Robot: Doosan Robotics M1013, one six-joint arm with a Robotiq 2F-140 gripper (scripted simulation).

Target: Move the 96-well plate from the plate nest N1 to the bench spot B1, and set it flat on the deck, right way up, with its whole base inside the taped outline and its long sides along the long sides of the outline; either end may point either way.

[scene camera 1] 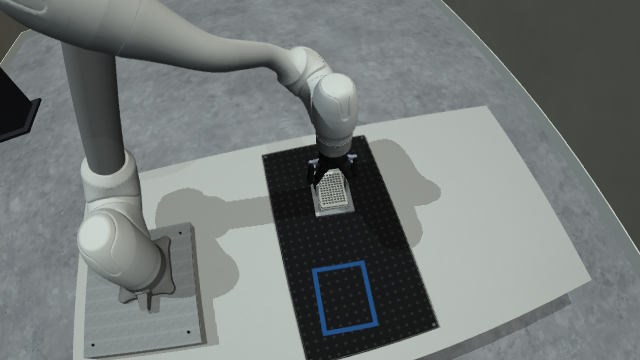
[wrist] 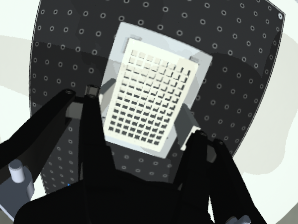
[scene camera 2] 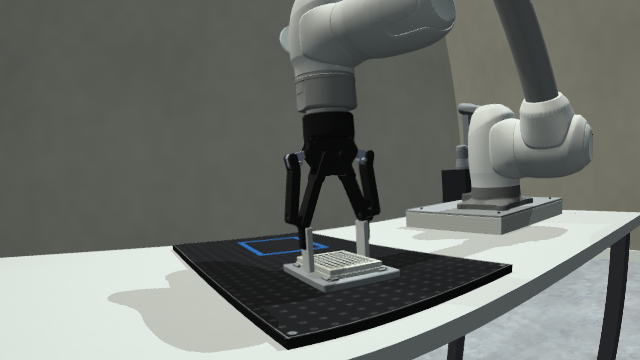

The gripper shows in scene camera 1 (331, 190), in the wrist view and in scene camera 2. A white 96-well plate shows in scene camera 1, in the wrist view (137, 109) and in scene camera 2. The same spot on the white 96-well plate: (scene camera 1: 332, 195) is (scene camera 2: 329, 257). One and the same spot on the gripper: (wrist: 35, 140) is (scene camera 2: 367, 170).
